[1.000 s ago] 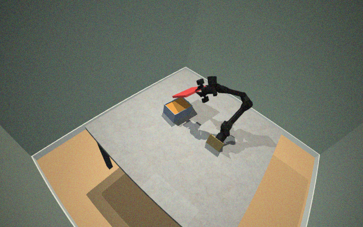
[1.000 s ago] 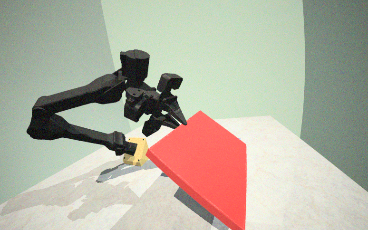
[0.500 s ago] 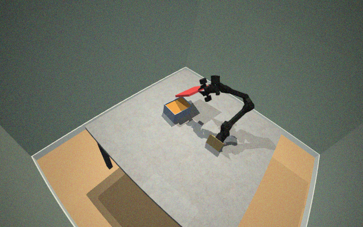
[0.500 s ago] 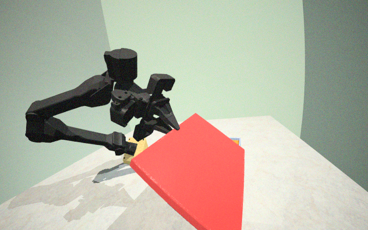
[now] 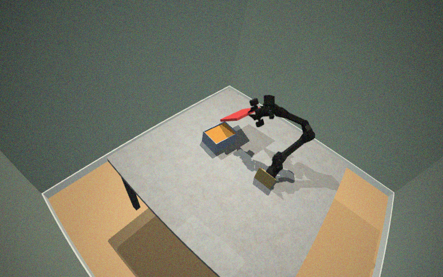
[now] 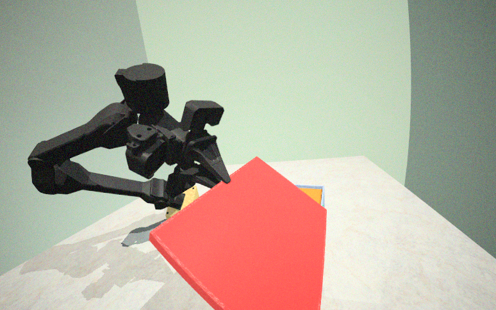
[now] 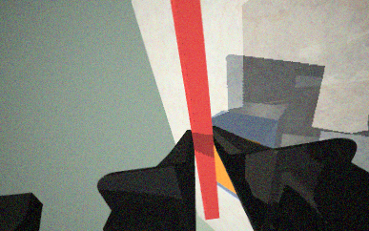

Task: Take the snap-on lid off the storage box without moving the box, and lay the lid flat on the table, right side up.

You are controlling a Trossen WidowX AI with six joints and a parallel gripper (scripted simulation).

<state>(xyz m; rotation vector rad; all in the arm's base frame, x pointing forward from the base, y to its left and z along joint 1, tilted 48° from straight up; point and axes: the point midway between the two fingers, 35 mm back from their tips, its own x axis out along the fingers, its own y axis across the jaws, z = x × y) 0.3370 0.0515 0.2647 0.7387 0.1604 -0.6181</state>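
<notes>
The lid lies 70 mm ahead of my gripper tip and 50 mm below it. From my gripper tip the other things lie so: pale blue storage box: 70 mm ahead, 180 mm to the left, 180 mm below.
</notes>
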